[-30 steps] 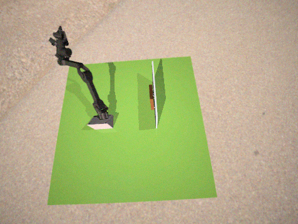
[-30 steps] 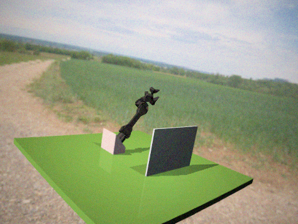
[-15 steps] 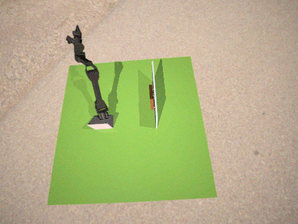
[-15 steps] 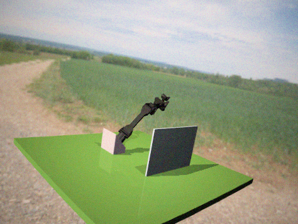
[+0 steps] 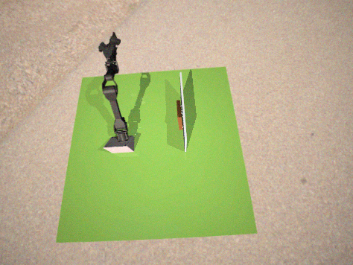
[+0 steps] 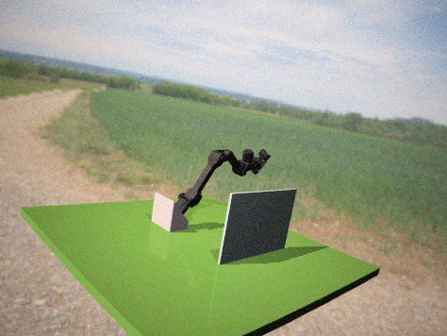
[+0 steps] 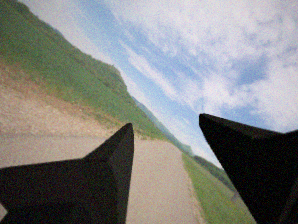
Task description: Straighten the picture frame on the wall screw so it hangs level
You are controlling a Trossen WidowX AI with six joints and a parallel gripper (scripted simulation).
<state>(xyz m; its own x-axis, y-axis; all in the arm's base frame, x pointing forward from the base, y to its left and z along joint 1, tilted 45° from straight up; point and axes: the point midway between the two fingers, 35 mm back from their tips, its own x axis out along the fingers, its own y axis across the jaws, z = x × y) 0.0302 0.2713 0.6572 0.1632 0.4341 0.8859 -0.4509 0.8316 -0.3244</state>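
The picture frame is 62 cm to the right of my gripper tip, 36 cm ahead of it and 20 cm below it. The rest, counted from my gripper tip: wall panel (61 cm to the right, 37 cm ahead, 21 cm below).
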